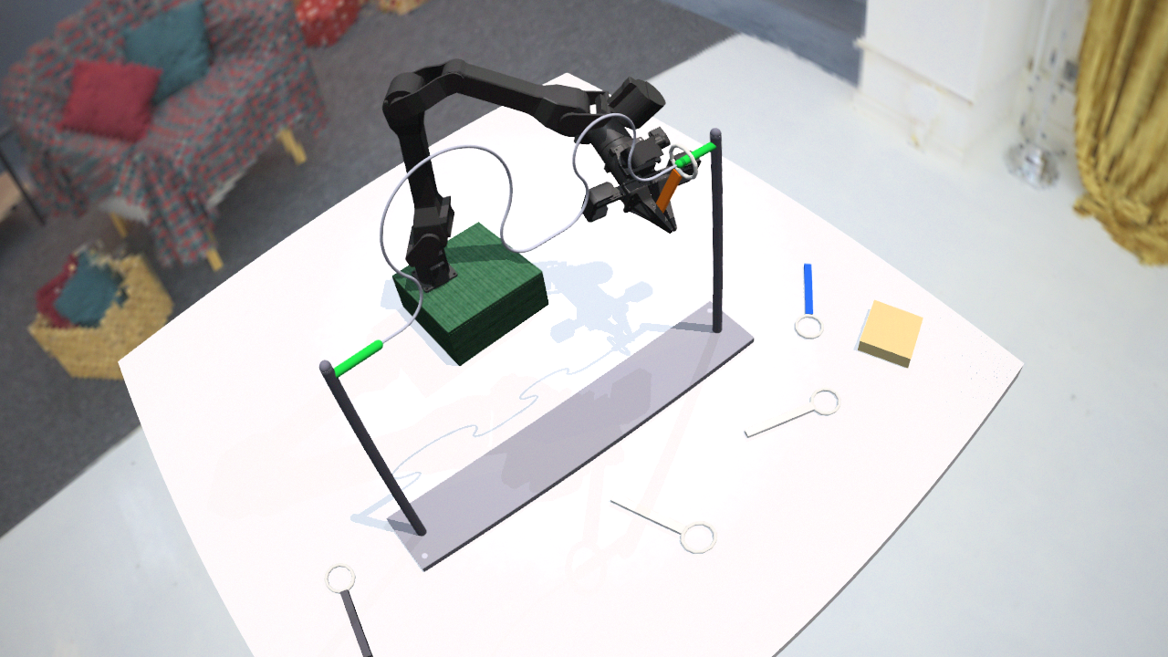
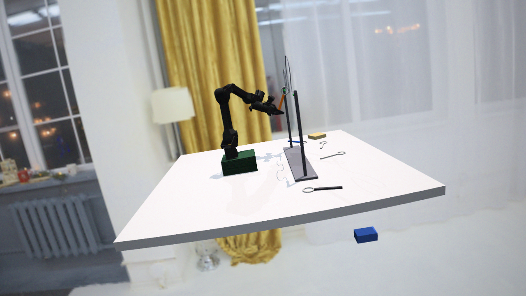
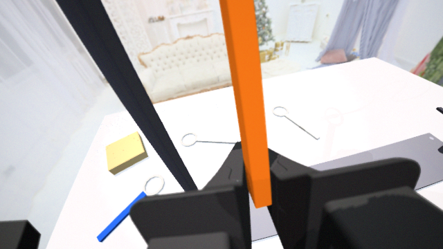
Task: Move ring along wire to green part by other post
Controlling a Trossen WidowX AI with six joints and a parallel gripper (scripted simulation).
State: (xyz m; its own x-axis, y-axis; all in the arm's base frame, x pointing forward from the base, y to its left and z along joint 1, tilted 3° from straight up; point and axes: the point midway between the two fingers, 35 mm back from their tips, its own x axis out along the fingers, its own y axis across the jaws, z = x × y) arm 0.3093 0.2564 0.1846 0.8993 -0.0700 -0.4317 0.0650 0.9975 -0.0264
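The ring with orange handle is 1 cm ahead of my gripper tip and 10 cm above it. The rest, counted from my gripper tip: tan block (23 cm ahead, 30 cm to the left, 24 cm below); then ring with blue handle (8 cm ahead, 23 cm to the left, 25 cm below).
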